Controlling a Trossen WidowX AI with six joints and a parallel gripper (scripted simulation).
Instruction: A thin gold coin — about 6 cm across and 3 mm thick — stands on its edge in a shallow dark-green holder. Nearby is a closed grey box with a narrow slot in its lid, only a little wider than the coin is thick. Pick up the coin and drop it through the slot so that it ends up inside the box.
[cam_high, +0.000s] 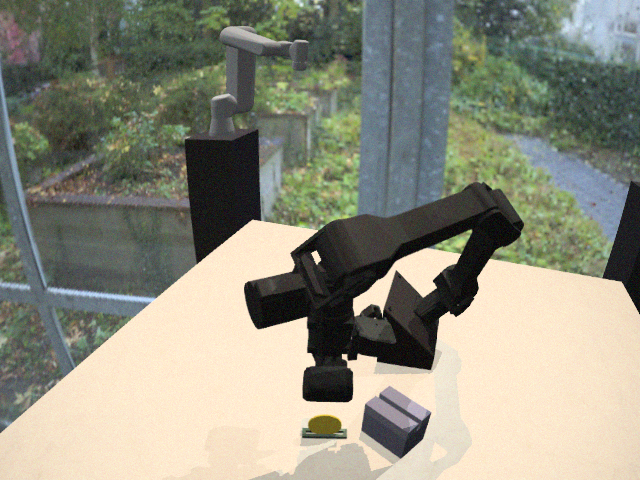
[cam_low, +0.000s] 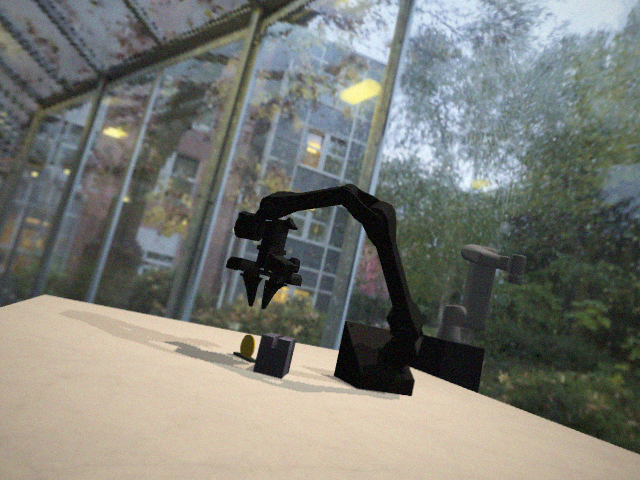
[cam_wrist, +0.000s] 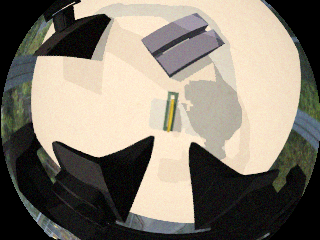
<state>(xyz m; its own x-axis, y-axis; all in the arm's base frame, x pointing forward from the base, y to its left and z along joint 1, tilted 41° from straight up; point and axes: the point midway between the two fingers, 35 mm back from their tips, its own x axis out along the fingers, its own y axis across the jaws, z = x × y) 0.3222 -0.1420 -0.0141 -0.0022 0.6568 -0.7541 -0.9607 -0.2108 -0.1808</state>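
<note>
Now: the gold coin 90 mm below my gripper tip.
</note>
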